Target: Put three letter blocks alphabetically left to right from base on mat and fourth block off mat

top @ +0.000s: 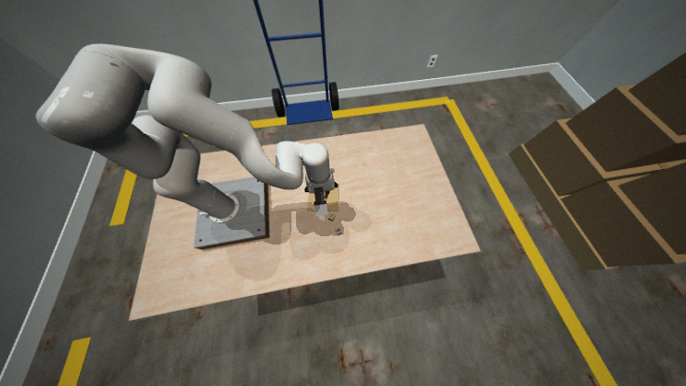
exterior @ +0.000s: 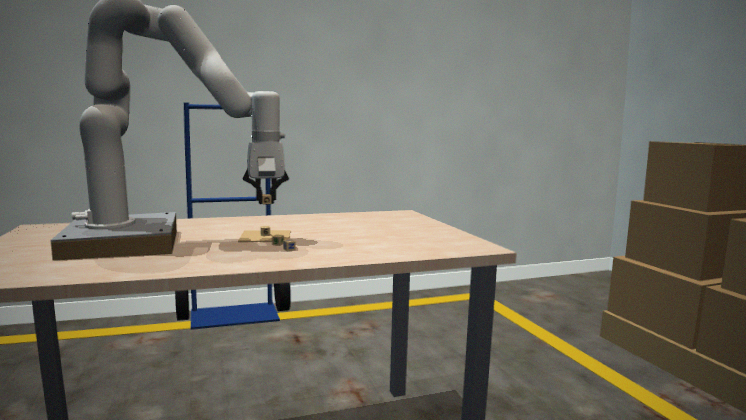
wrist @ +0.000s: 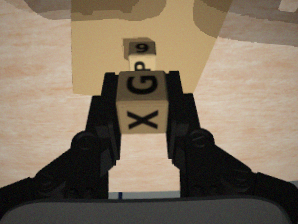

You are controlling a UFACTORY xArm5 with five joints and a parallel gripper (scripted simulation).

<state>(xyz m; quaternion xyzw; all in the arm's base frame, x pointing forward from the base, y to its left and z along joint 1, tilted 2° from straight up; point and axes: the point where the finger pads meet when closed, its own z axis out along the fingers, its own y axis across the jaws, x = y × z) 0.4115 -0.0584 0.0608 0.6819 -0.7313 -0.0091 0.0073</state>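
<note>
Right now my hand is 120 mm above the tan mat and 40 mm to the right of it. From my hand the other things lie so: block 10 mm below.
</note>
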